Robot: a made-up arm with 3 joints.
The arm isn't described. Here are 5 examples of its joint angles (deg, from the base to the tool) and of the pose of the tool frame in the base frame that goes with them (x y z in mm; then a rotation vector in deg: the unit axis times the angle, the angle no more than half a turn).
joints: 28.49 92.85 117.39
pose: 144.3 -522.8 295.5 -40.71 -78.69 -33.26
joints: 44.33 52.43 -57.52
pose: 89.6 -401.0 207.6 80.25 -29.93 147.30
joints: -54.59 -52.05 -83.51
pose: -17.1 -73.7 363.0 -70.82 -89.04 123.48
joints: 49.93 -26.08 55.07
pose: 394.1 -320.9 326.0 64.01 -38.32 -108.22
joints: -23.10 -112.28 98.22
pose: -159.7 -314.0 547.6 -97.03 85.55 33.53
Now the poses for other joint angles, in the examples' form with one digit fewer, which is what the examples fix.
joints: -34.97 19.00 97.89
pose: -164 -347 325 -42.4 -118.1 -123.8
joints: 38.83 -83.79 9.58
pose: 289 -245 447 90.1 32.9 -93.6
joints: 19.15 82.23 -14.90
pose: -132 -457 274 98.2 15.5 127.0
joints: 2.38 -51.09 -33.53
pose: 126 -256 313 49.4 52.0 -139.7
